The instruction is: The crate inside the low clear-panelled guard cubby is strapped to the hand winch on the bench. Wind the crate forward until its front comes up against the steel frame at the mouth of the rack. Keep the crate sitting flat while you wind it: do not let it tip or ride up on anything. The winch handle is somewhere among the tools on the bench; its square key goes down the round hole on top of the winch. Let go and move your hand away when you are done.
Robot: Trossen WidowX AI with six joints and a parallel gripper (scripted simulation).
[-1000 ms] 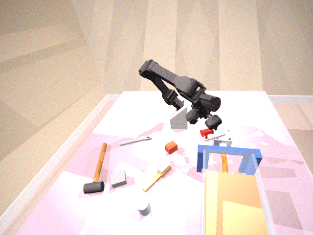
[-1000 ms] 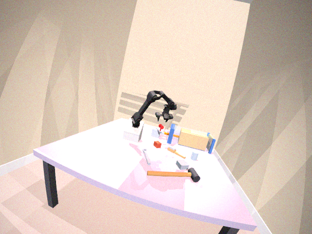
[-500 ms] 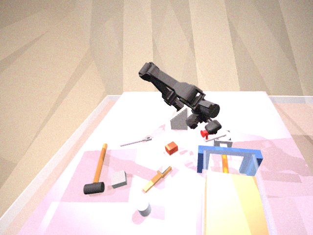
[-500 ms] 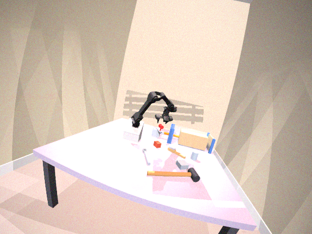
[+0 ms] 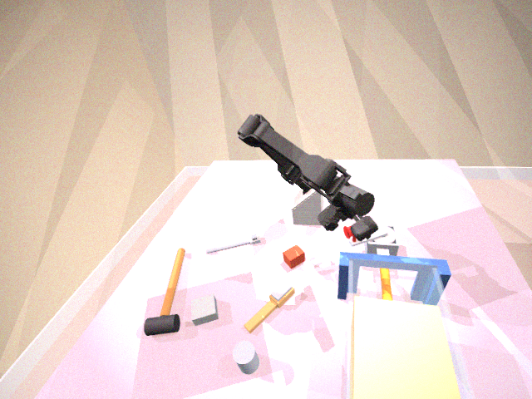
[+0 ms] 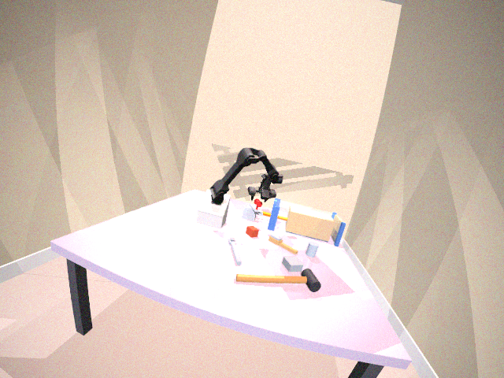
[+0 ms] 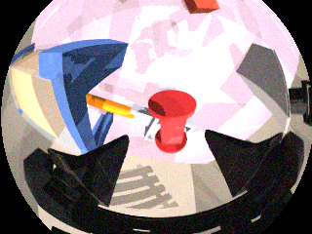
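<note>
Now: gripper tip 20 mm to the left of the red knob and 20 mm above it. Round my gripper tip: grey winch (60 mm behind, 70 mm to the left, 120 mm below); frame (120 mm ahead, 70 mm to the left, 50 mm below); crank handle (10 mm behind, 20 mm to the left, 50 mm below).
</note>
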